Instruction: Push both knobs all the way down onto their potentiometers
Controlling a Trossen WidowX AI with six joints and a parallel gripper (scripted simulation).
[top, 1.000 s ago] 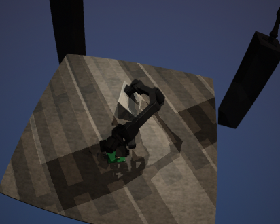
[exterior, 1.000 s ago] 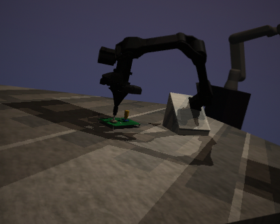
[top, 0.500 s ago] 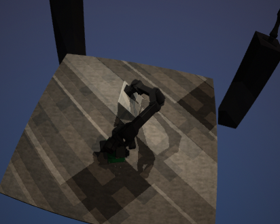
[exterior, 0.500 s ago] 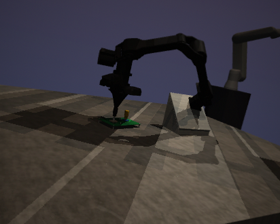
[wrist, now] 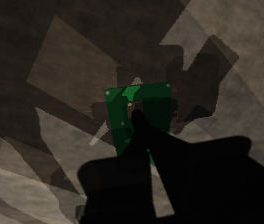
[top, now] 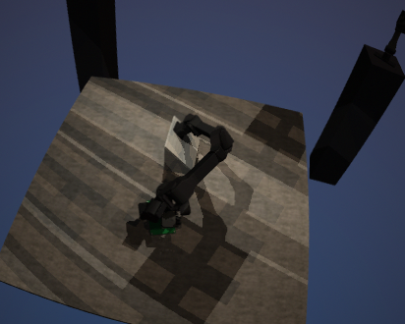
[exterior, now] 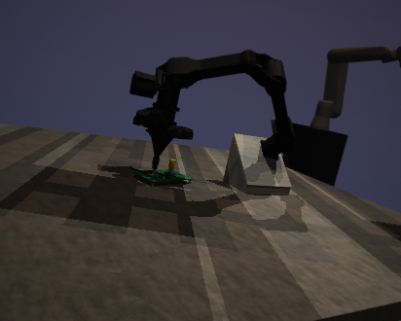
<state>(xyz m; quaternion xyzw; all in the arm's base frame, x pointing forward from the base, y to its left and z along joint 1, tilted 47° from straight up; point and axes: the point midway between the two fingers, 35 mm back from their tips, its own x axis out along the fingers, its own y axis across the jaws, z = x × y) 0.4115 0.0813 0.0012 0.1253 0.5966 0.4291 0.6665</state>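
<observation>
Now: the black knob 2 cm below my gripper tip. Round my gripper tip: yellow knob 6 cm behind, 3 cm to the right, 2 cm below.
</observation>
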